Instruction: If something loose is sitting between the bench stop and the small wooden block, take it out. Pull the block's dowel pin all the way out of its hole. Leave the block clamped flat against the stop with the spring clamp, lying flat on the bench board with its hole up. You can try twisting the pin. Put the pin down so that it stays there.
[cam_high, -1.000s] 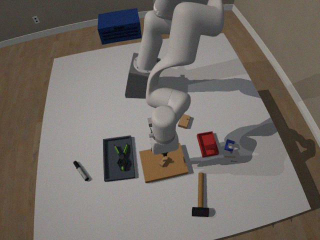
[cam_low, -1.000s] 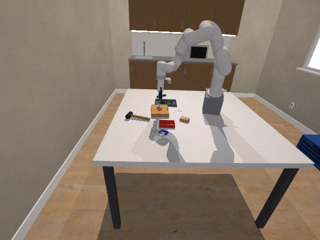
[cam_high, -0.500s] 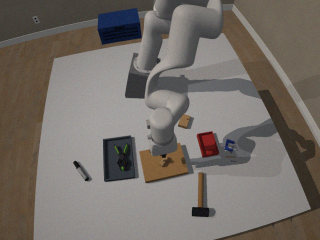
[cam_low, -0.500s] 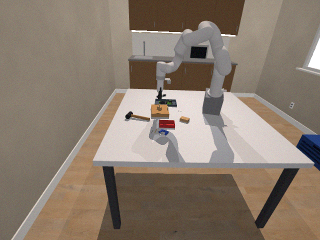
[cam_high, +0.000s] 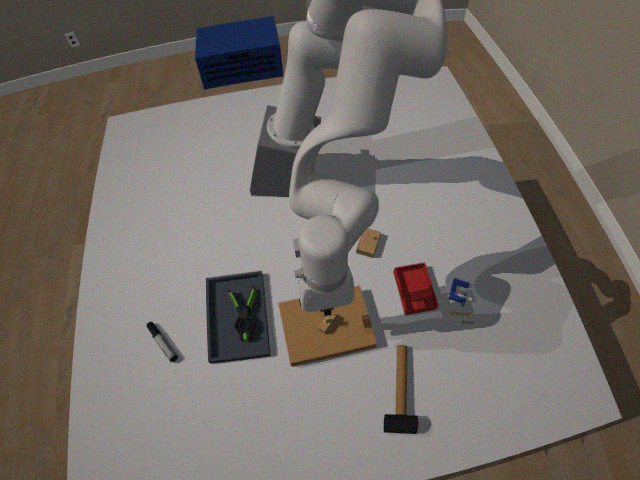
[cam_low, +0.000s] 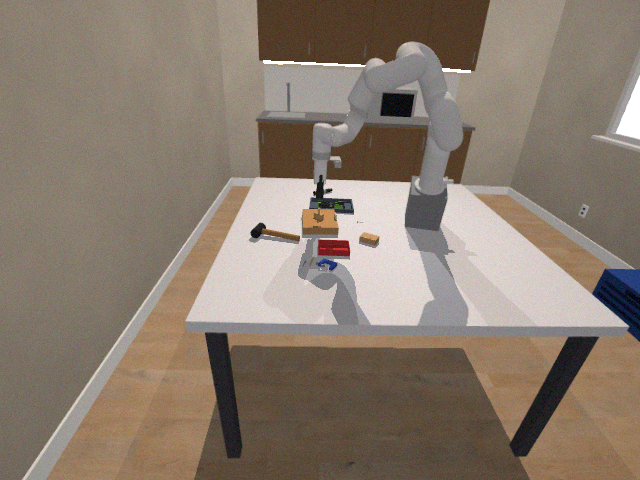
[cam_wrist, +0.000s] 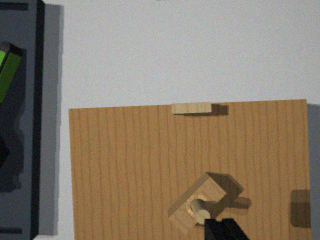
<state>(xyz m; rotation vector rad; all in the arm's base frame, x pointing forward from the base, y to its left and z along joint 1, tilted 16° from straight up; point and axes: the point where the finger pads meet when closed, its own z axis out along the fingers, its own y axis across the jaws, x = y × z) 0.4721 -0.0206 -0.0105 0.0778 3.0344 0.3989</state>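
Now: hand 9 cm above the dowel pin. From my hand the other things lie so: red box 4 cm behind, 23 cm to the left, 14 cm below; then grey tray 8 cm behind, 21 cm to the right, 14 cm below; then small wooden block 11 cm below.
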